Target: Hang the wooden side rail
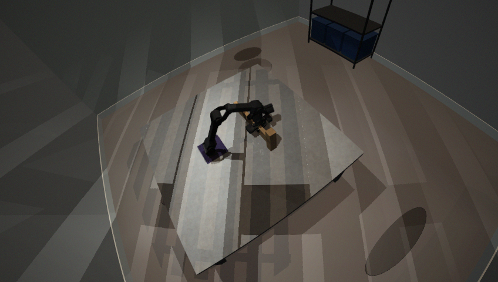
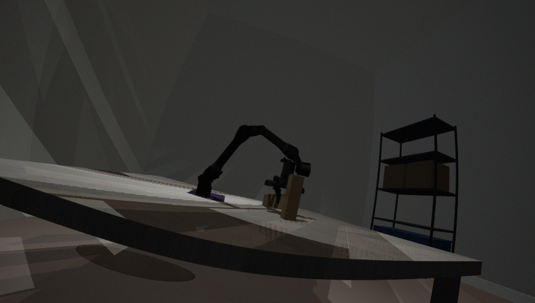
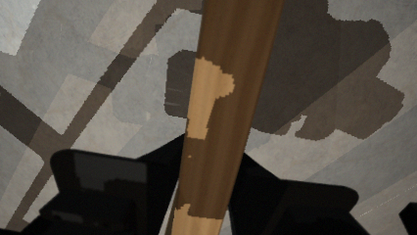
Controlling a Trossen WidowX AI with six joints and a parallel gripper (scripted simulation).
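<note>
Now: the wooden headboard post 10 mm behind my gripper tip, 130 mm to the right of it and 40 mm above it.
</note>
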